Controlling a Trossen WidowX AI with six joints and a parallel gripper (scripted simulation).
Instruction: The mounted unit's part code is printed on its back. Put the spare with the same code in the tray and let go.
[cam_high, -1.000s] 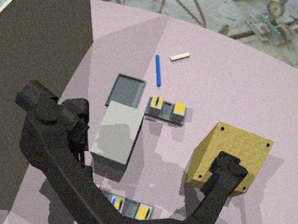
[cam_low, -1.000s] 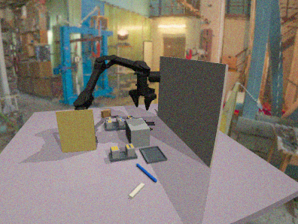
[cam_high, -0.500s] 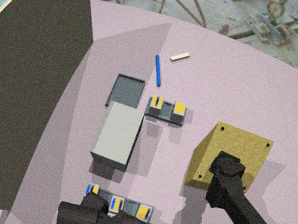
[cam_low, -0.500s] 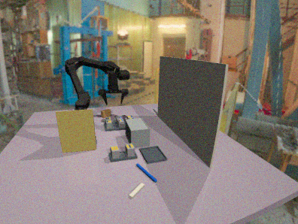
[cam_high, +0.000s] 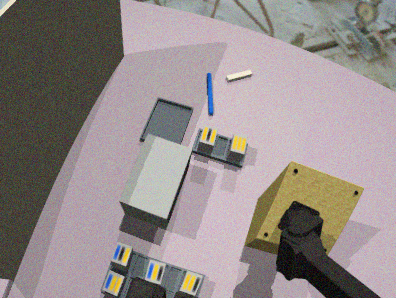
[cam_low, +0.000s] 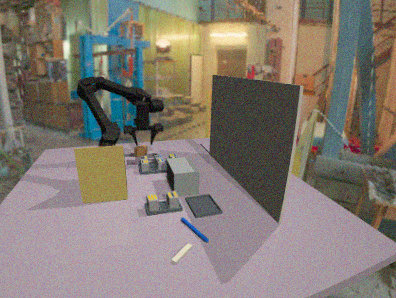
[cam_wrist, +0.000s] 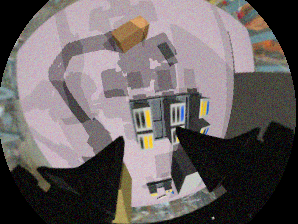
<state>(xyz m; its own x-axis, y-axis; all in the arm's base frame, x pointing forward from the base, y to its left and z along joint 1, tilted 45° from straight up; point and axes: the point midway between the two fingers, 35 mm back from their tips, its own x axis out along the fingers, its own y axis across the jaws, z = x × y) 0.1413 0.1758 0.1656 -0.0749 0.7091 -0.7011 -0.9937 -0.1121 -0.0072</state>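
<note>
The grey spare lies 70 mm below my gripper tip. The rest, counted from my gripper tip: tray (200 mm ahead, 400 mm to the right, 110 mm below); mounted unit (150 mm ahead, 220 mm to the right, 60 mm below); rack (60 mm ahead, 390 mm to the right, 110 mm below).
</note>
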